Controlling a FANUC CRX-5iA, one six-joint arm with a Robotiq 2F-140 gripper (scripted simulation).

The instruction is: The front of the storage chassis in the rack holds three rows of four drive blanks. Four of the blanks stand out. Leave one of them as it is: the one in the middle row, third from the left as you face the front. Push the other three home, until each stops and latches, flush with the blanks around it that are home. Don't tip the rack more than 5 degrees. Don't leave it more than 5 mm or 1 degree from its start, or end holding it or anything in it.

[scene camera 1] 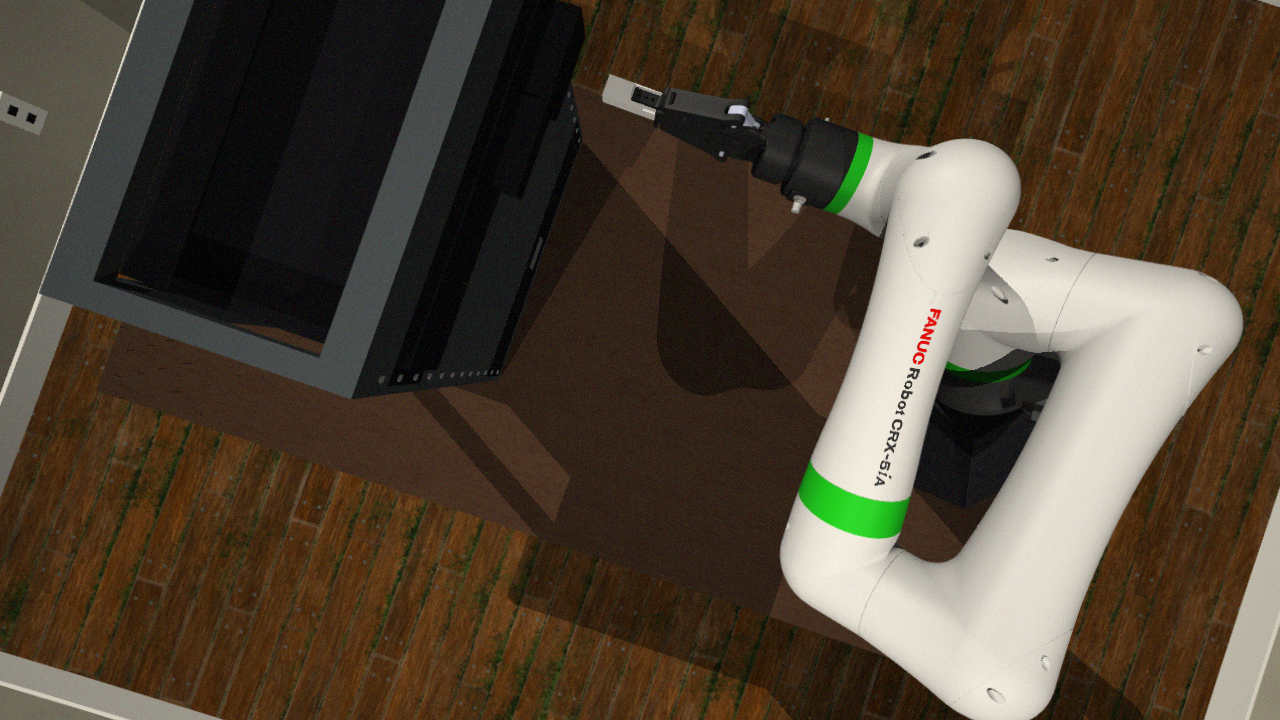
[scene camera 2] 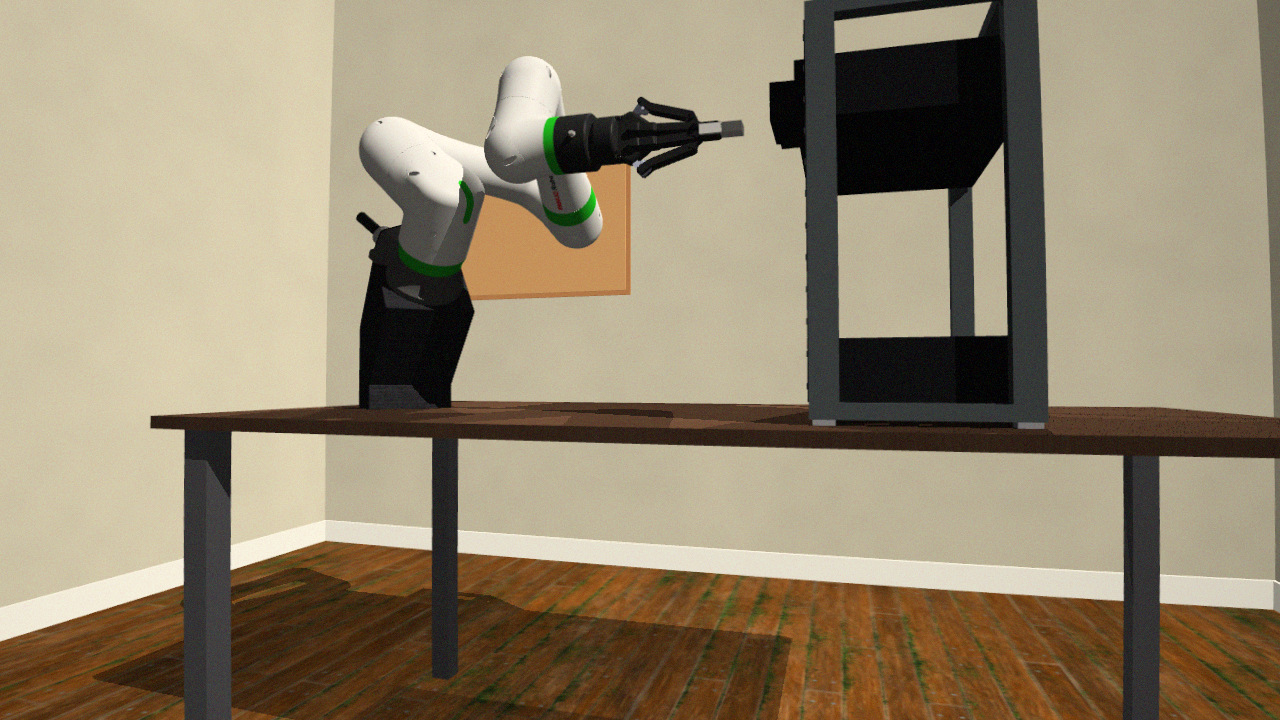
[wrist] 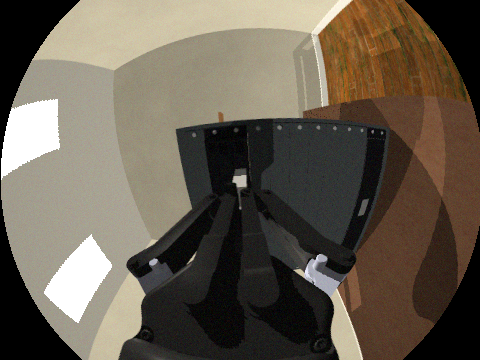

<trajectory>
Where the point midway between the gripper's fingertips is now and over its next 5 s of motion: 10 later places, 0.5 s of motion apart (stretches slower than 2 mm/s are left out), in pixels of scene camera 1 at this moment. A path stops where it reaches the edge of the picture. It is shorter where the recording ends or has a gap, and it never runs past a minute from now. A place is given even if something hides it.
The gripper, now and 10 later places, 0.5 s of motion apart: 606, 88; 577, 78; 576, 76; 572, 74; 567, 73; 560, 70; 553, 67; 551, 66; 548, 65; 545, 64; 543, 64
</trajectory>
